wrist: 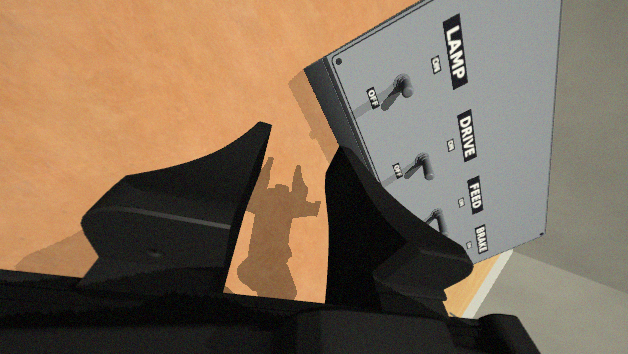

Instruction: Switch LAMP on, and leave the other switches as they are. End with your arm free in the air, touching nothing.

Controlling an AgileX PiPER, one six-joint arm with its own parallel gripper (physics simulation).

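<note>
The grey switch panel [505,150] stands at the right. The LAMP lever [406,89] is between its OFF and ON labels, at the panel's upper part; its tip shows a little to the lower right of its base, and I cannot tell its setting for sure. The DRIVE lever [426,167] and the FEED lever [440,220] are below it, the latter partly behind my right finger. The BRAKE lever is hidden; its label [481,239] shows. My gripper [301,151] is open, with a moderate gap and nothing between the fingers. It appears left of the panel and below the LAMP lever.
An orange-brown table top [150,75] lies behind and left of the panel, with my gripper's shadow [272,225] on it. A pale table edge [487,287] shows at the lower right, with grey floor [575,300] beyond. The panel's dark side wall [332,110] faces the gripper.
</note>
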